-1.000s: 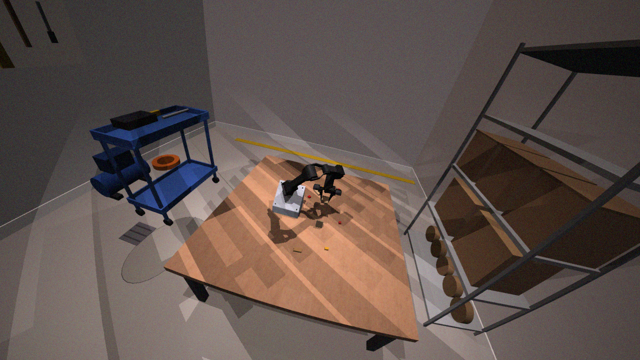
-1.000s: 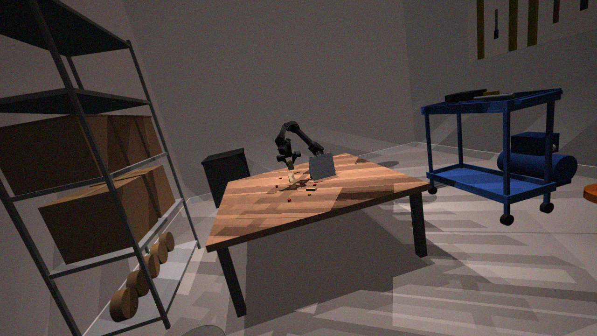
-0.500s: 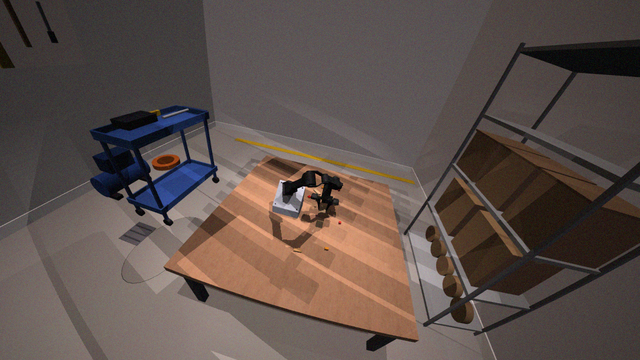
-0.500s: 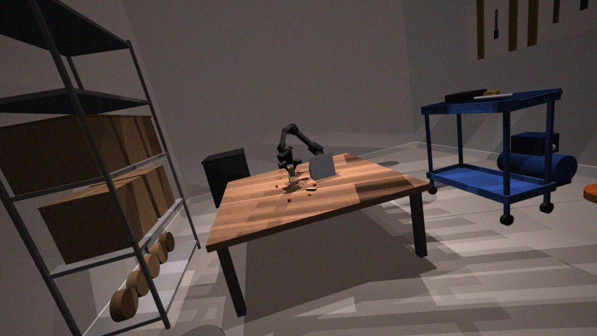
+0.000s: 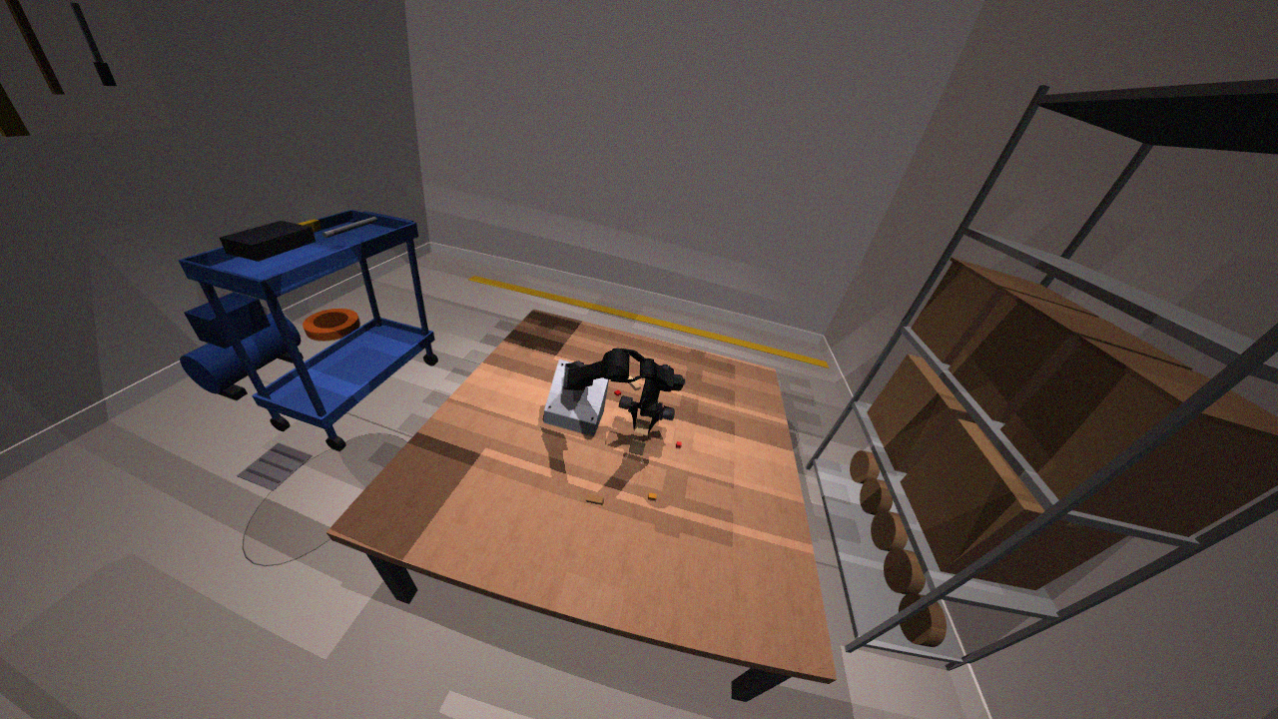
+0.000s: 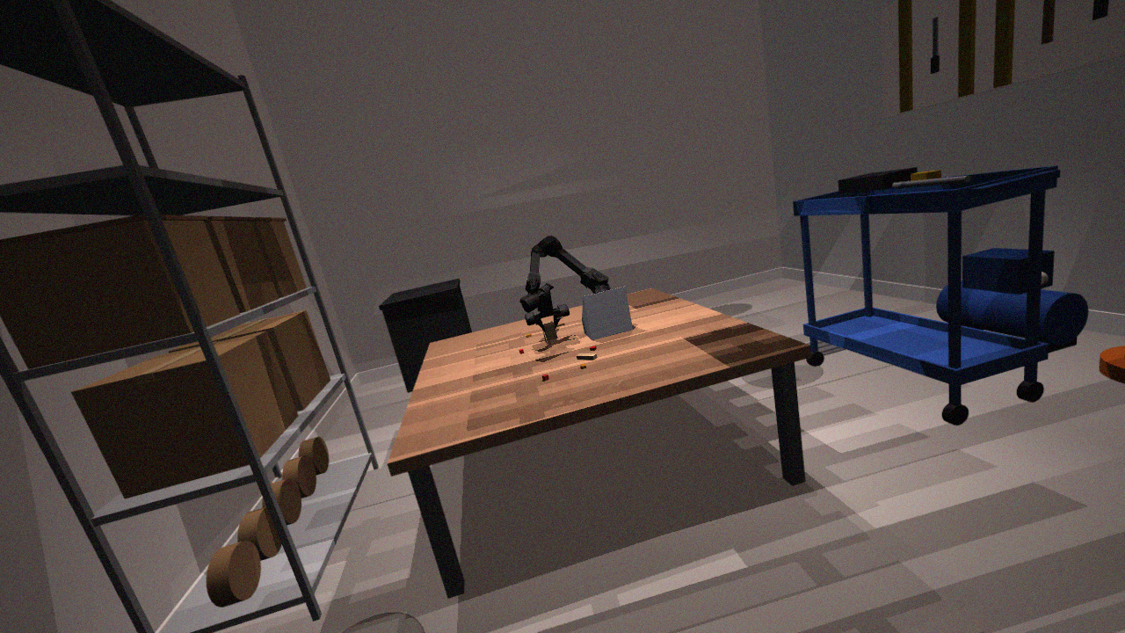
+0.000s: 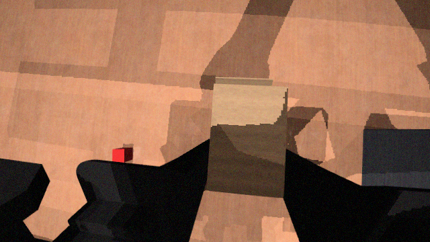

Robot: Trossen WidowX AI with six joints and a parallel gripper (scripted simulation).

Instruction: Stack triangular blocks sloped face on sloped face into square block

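Right now the pale triangular block is 1 cm to the left of my gripper tip and 1 cm above it. Round my gripper tip: pale flat bar 31 cm to the left, 7 cm behind, 5 cm below.
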